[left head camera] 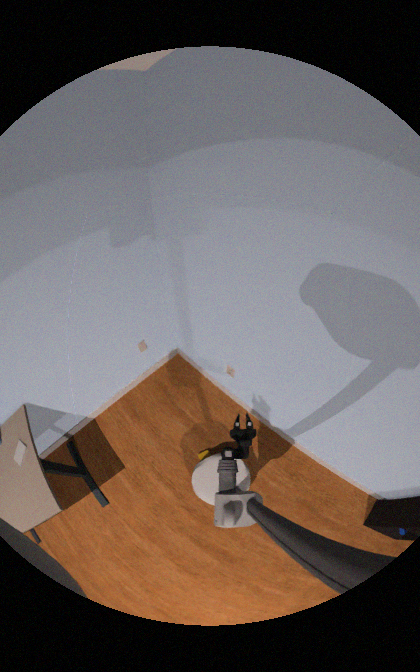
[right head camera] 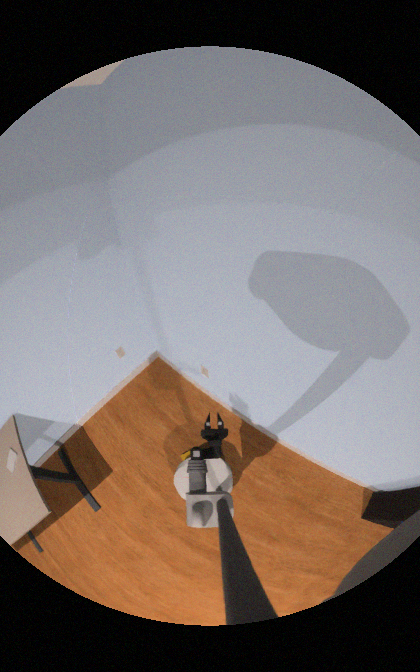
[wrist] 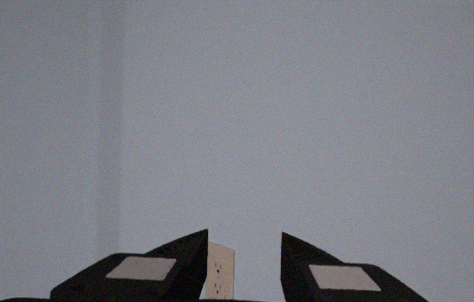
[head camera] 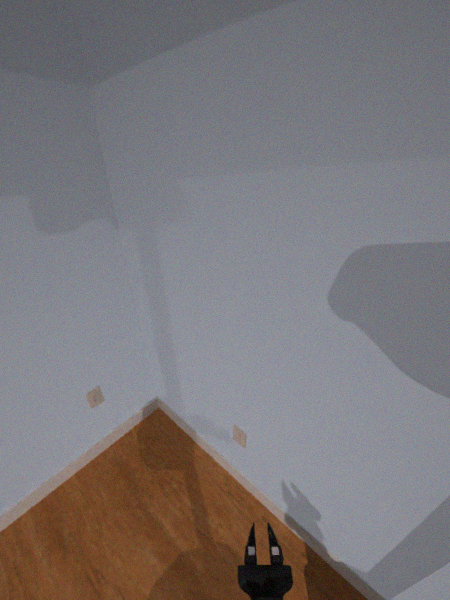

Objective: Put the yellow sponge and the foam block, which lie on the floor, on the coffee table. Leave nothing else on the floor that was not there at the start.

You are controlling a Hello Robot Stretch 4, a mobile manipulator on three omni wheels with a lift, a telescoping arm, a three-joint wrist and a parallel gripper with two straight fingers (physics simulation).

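Frame: origin at the robot's base, x right, y ahead, z up, level; centimetres.
Seen in the pictures: gripper, fingertip midpoint: (wrist: 244, 253) (head camera: 260, 523).
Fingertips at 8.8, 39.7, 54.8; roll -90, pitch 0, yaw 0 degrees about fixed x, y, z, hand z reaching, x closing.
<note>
A point is followed by its place in that frame, as x, y, z.
A small yellow object (left head camera: 203, 455) (right head camera: 186, 455) lies on the floor close to the front edge of my white base, partly hidden by the wrist. I cannot tell whether it is the sponge or the foam block. My gripper (head camera: 261, 525) @(8.8, 39.7, 54.8) (left head camera: 243, 416) (right head camera: 214, 415) (wrist: 244, 253) @(8.8, 39.7, 54.8) is open, with nothing between its fingers. It is above the floor, ahead and to the right of the yellow object, and points toward the wall. The other task object and the coffee table do not show.
Two walls meet in a corner ahead, with the right wall near the gripper. A wall outlet (head camera: 240, 436) @(4.7, 76.4, 38.7) (wrist: 222, 275) @(5.0, 76.1, 38.0) is on it. A desk (left head camera: 30, 490) (right head camera: 22, 495) with dark legs stands at the left. Part of a black shelf unit (left head camera: 392, 512) (right head camera: 387, 507) shows at the right.
</note>
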